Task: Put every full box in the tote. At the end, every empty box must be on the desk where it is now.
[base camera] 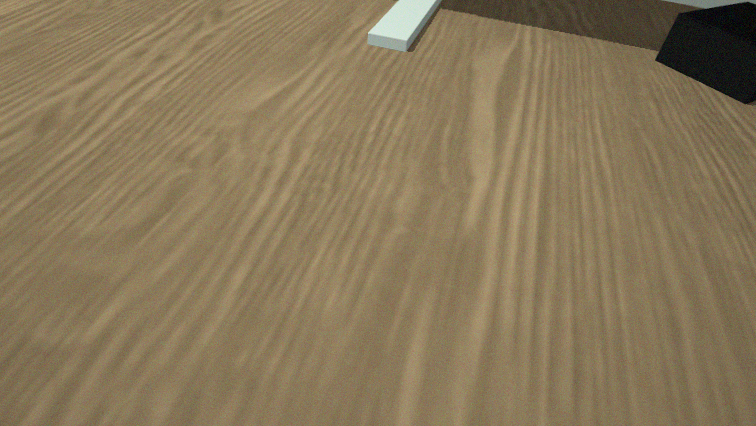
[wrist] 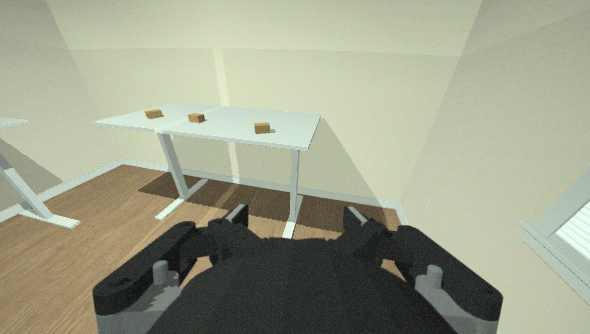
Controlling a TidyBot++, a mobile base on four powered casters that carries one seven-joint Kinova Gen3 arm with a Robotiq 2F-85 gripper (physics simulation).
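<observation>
Three small brown boxes stand in a row on the white desk point(wrist: 235, 136) in the wrist view: a left box point(wrist: 154, 114), a middle box point(wrist: 197, 118) and a right box point(wrist: 262, 128). Whether each is full or empty cannot be told from here. The black tote point(base camera: 706, 55) stands on the floor at the top right of the base camera view, partly cut off; it does not show in the wrist view. My gripper point(wrist: 295, 216) is open with its fingers wide apart and nothing between them. It is well short of the desk.
A desk foot point(base camera: 396, 26) lies on the floor at the top of the base camera view, left of the tote. Part of another white table point(wrist: 12, 122) with its leg shows at the left of the wrist view. Walls stand behind the desk and at the right, with a window point(wrist: 575, 240).
</observation>
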